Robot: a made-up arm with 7 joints.
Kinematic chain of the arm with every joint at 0, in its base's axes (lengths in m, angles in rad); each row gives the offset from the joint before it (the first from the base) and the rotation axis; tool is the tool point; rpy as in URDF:
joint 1: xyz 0 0 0.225 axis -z
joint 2: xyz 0 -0.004 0.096 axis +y
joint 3: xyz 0 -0.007 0.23 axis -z
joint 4: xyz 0 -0.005 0.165 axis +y
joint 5: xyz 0 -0.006 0.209 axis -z
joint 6: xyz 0 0 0.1 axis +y
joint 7: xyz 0 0 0.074 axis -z
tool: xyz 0 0 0 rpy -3.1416 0 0
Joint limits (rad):
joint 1: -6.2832..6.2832
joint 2: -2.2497..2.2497
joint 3: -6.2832..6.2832
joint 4: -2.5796..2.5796
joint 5: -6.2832..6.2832
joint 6: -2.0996..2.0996
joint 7: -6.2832..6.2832
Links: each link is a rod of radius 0.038 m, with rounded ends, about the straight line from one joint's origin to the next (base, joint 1, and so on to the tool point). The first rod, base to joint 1, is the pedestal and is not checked.
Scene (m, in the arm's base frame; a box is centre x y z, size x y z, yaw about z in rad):
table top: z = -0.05
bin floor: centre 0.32 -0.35 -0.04 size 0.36 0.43 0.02 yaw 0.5
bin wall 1: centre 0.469 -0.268 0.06 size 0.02 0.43 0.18 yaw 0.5
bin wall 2: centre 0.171 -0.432 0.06 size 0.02 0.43 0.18 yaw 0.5
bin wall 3: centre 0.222 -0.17 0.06 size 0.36 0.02 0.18 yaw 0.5
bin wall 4: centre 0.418 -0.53 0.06 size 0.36 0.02 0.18 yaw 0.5
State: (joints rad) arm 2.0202 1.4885 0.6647 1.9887 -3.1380 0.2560 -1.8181
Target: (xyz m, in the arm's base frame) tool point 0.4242 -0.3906 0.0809
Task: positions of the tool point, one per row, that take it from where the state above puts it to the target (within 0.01 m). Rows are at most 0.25 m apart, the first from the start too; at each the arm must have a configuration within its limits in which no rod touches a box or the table.
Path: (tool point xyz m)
1: -0.2820 -0.2842 0.1036
2: -0.1799 -0.3951 0.1533
3: -0.0432 -0.4610 0.2183
4: 0.1960 -0.4834 0.2229
5: 0.4242 -0.3906 0.2649
6: 0.4299 -0.3961 0.1744
7: 0.4242 -0.3906 0.0809

